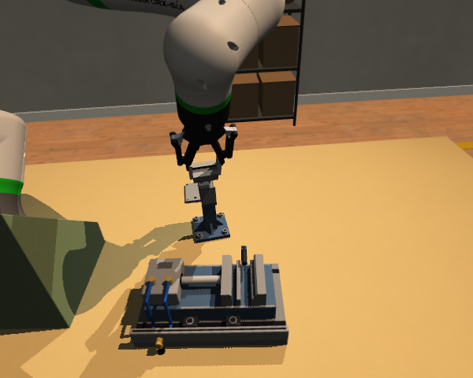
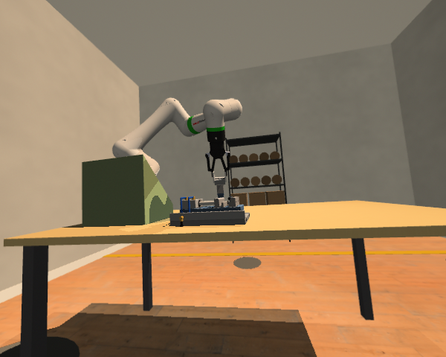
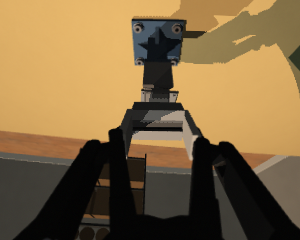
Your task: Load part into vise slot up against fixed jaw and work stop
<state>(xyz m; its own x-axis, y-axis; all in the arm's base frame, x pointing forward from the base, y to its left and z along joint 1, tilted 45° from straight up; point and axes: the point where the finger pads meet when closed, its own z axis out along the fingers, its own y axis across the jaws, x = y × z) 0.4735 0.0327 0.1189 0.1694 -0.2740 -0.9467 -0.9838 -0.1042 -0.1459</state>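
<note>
The part is 2 cm below my hand and 1 cm to the left of it. The rest, counted from my hand: cylinder rod (22 cm to the right, 13 cm below, 1 cm behind); then V-block post (15 cm below, 1 cm to the left); then work stop (18 cm to the right, 12 cm below, 8 cm ahead).
</note>
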